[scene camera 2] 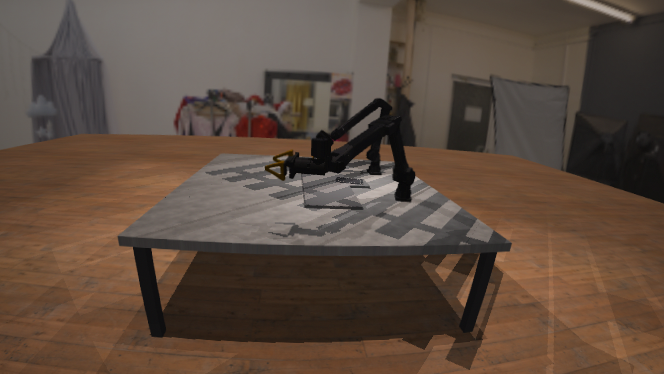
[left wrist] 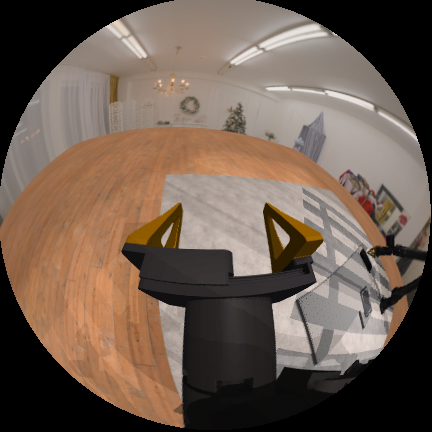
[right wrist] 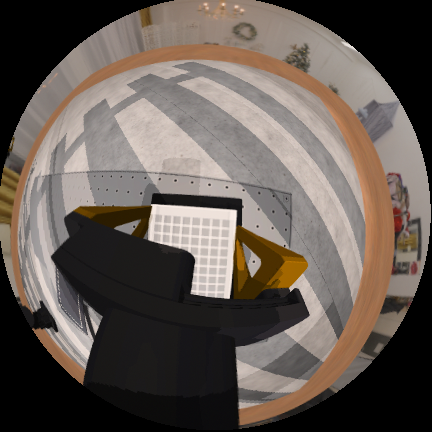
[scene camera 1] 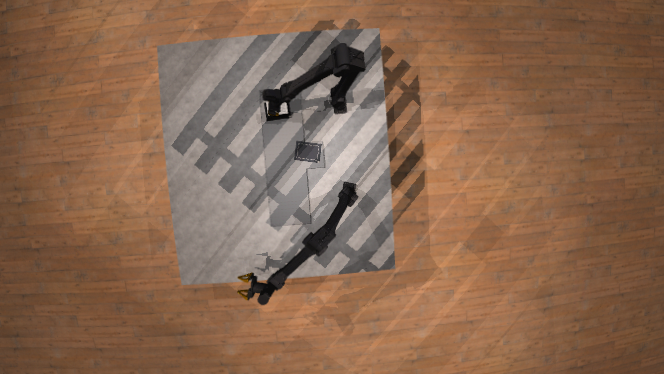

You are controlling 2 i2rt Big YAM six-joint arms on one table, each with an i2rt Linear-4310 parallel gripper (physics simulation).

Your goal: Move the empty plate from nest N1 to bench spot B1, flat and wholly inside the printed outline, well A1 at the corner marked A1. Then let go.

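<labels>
Plate: carried by my right gripper, clear of everything else. My left gripper: open, holding nothing.
</labels>
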